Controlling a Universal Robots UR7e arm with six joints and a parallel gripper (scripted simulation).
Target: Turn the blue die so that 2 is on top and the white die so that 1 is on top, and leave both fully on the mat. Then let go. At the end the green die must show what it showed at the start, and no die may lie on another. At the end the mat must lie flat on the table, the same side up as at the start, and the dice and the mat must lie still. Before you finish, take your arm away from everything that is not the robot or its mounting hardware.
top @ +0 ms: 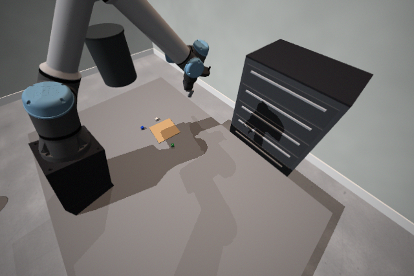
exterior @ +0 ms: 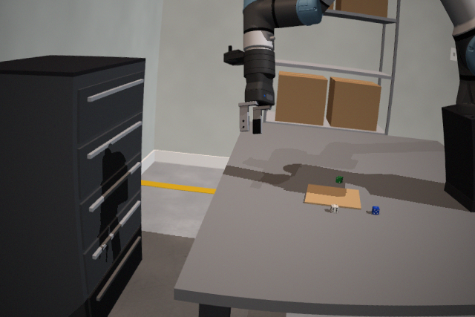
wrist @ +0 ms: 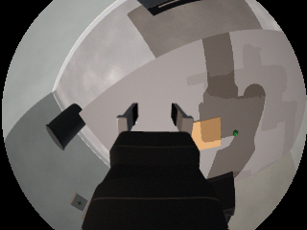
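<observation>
My gripper is now 210 mm to the left of the green die, 210 mm past it and 160 mm above it. Round my hand: orange mat (210 mm behind, 170 mm below, 70 mm to the right); white die (220 mm behind, 160 mm below, 30 mm to the left); blue die (320 mm behind, 160 mm below).
</observation>
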